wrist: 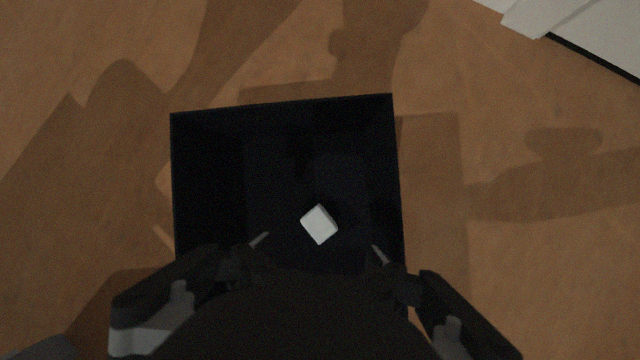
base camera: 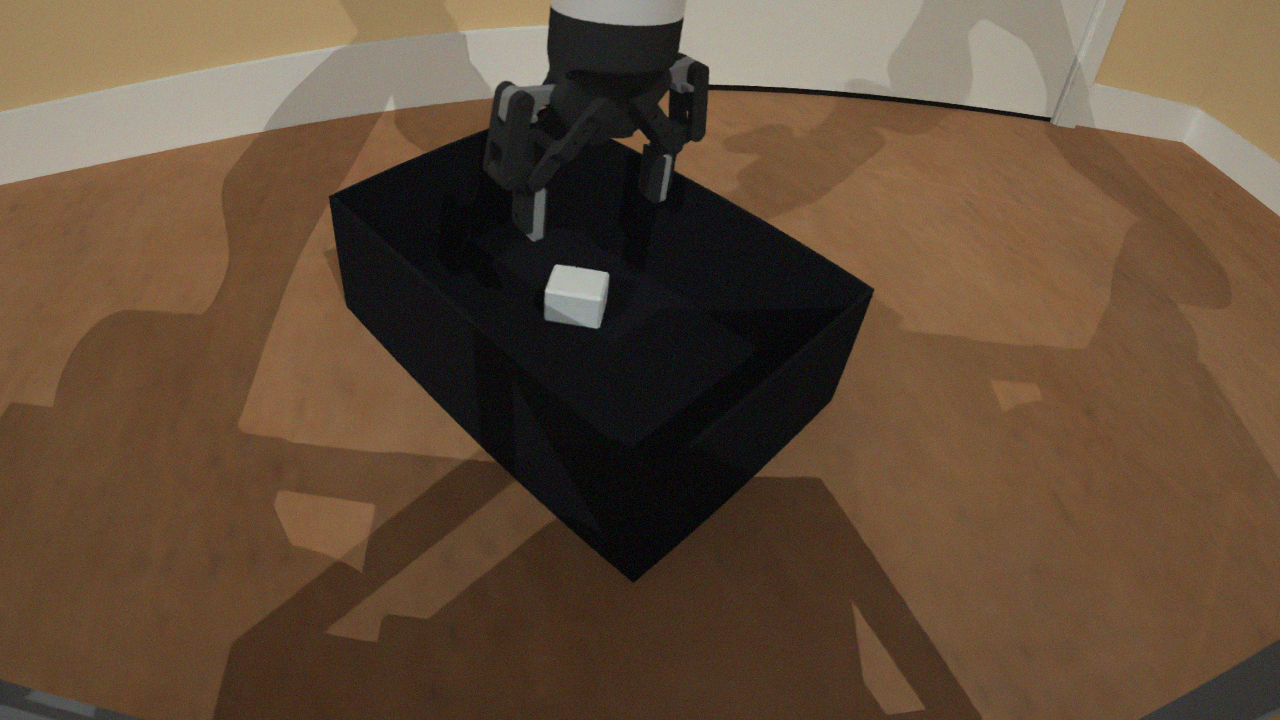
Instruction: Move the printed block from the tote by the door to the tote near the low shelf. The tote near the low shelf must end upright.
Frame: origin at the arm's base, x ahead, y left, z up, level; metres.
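Seen in the pictures: gripper, between the fingertips: (wrist: 318,249) (base camera: 593,214).
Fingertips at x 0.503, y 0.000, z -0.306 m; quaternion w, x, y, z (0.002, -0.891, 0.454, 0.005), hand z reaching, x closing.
A point is followed by its place in that frame.
The printed block (base camera: 576,296) @[x 0.491, y 0.007, z -0.366 m] (wrist: 319,224) @[x 0.509, y 0.008, z -0.364 m], small and white, lies on the floor of the black tote (base camera: 787,394) @[x 0.376, y -0.110, z -0.326 m] (wrist: 205,175) @[x 0.466, y 0.142, z -0.337 m] by the door. In the wrist view the block is turned like a diamond relative to the fingers. My gripper (base camera: 596,216) @[x 0.503, y 0.001, z -0.306 m] (wrist: 318,249) @[x 0.503, y 0.001, z -0.306 m] is open and points down over the tote. In the base view its fingertips are above and behind the block, apart from it. In the wrist view the block shows just ahead of the gap between the fingertips. The tote near the low shelf and the low shelf do not show in these views.
A white door (base camera: 832,44) @[x 1.001, y -0.293, z -0.313 m] (wrist: 610,35) @[x 0.948, y -0.110, z -0.361 m] stands behind the tote. A white baseboard (base camera: 223,94) @[x 0.795, y 0.444, z -0.338 m] runs along the yellow wall (base camera: 161,40) @[x 0.789, y 0.512, z -0.262 m] at the back left. Brown floor (base camera: 1029,268) @[x 0.645, y -0.458, z -0.396 m] (wrist: 525,260) @[x 0.662, y -0.248, z -0.396 m] with shadows surrounds the tote. Grey parts show at the base view's bottom corners.
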